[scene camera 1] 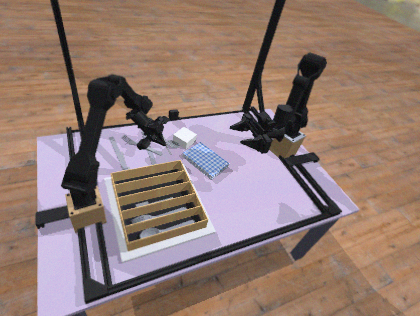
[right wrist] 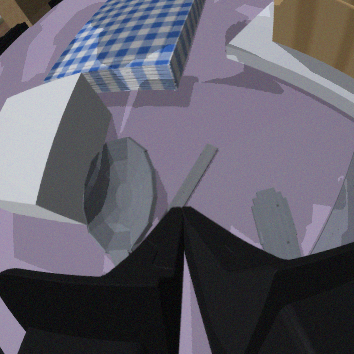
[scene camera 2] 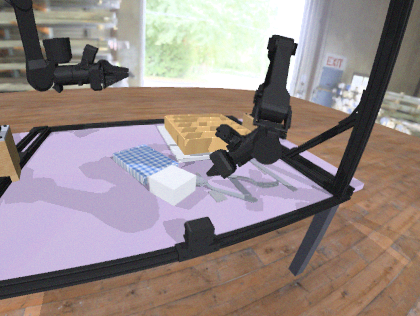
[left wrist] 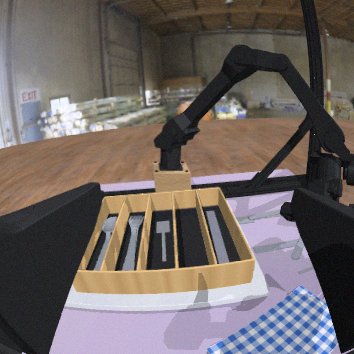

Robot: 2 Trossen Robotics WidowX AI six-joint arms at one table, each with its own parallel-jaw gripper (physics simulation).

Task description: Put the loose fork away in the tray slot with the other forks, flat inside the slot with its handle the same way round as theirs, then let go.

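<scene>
The loose fork (scene camera 1: 131, 141) (scene camera 2: 267, 183) lies on the table among other loose cutlery, partly hidden by the right arm. The wooden tray (scene camera 1: 170, 232) (scene camera 2: 194, 145) (left wrist: 165, 281) has a slot holding a fork (left wrist: 133, 240), tines at the far end in the left wrist view. My right gripper (scene camera 1: 164, 144) (scene camera 2: 210, 174) (right wrist: 180, 215) is shut and tilted down low over the cutlery. A narrow grey handle (right wrist: 197, 172) runs under its tips; I cannot tell whose it is. My left gripper (scene camera 1: 239, 135) (scene camera 2: 126, 75) (left wrist: 200, 195) is wide open and empty, away from the cutlery.
A white box (scene camera 1: 185, 137) (scene camera 2: 172, 185) (right wrist: 40, 150) stands beside a loose spoon (right wrist: 122, 195). A blue checked cloth (scene camera 1: 206, 160) (scene camera 2: 142, 160) (left wrist: 290, 325) (right wrist: 130, 40) lies next to the box. A loose knife (scene camera 1: 118, 152) lies left of the fork. The tray stands on a white board (left wrist: 240, 295).
</scene>
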